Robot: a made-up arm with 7 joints. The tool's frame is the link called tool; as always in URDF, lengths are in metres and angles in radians.
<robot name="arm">
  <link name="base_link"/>
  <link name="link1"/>
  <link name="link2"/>
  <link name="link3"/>
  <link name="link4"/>
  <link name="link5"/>
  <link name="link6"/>
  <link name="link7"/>
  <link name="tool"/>
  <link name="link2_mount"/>
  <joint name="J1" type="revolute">
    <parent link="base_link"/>
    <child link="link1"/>
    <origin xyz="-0.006 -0.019 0.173" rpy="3.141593 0 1.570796"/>
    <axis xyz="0 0 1"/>
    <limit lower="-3.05" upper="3.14" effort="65" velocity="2.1"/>
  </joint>
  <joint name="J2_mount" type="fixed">
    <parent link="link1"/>
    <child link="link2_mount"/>
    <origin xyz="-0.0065 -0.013 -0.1"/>
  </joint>
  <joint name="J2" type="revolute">
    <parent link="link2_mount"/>
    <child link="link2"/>
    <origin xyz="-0.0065 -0.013 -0.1" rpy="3.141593 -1.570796 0"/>
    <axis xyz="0 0 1"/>
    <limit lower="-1.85" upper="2.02" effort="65" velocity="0.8"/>
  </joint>
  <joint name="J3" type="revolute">
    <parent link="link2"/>
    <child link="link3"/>
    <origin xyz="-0.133 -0.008 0.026" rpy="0 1.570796 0"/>
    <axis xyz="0 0 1"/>
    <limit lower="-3.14" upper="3.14" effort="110" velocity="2.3"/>
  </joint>
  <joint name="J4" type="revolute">
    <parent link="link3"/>
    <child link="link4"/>
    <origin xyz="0.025 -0.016 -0.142" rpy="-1.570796 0 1.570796"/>
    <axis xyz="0 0 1"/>
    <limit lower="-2.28" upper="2.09" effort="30" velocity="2.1"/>
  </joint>
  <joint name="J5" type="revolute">
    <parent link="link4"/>
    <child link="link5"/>
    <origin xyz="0.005 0.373 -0.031" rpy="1.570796 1.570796 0"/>
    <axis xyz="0 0 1"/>
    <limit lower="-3.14" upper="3.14" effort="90" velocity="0.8"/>
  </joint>
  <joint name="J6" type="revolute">
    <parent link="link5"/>
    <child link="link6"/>
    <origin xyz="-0.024 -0.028 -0.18" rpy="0 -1.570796 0"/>
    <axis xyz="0 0 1"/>
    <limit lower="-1.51" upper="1.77" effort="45" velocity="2.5"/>
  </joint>
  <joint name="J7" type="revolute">
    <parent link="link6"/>
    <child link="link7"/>
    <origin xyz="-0.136 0.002 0.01" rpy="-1.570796 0 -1.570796"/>
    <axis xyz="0 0 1"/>
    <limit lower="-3.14" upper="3.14" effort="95" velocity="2.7"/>
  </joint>
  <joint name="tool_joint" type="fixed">
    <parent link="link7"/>
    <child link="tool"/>
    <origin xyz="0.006 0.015 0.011" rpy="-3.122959 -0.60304 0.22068"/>
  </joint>
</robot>
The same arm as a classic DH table. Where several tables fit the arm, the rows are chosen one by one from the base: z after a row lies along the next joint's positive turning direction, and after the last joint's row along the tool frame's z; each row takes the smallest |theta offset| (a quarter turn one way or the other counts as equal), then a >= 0, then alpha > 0; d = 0 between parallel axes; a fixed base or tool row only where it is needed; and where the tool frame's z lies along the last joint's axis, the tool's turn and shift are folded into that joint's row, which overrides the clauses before.
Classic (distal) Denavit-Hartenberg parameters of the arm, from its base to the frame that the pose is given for. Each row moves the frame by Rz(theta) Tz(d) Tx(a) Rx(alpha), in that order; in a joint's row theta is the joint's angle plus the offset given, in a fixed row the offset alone. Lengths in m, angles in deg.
base (fixed): theta offset 72.47, d 0, a -0.0199, alpha 180
J1: theta offset 72.47, d -0.373, a -0.026, alpha 90
J2: theta offset 0, d 0.013, a 0.008, alpha -90
J3: theta offset 0, d -0.275, a 0.016, alpha 90
J4: theta offset 0, d -0.056, a -0.005, alpha -90
J5: theta offset 0, d -0.553, a 0.028, alpha 90
J6: theta offset 0, d 0.034, a -0.002, alpha -90
J7: theta offset -75.47, d -0.1111, a -0.013, alpha -145.43
tool (fixed): theta offset -88.45, d 0.0169, a 0, alpha 0
Joint limits (deg, base to tool): -174.75..179.91 -106..115.74 -179.91..179.91 -130.63..119.75 -179.91..179.91 -86.52..101.41 -179.91..179.91

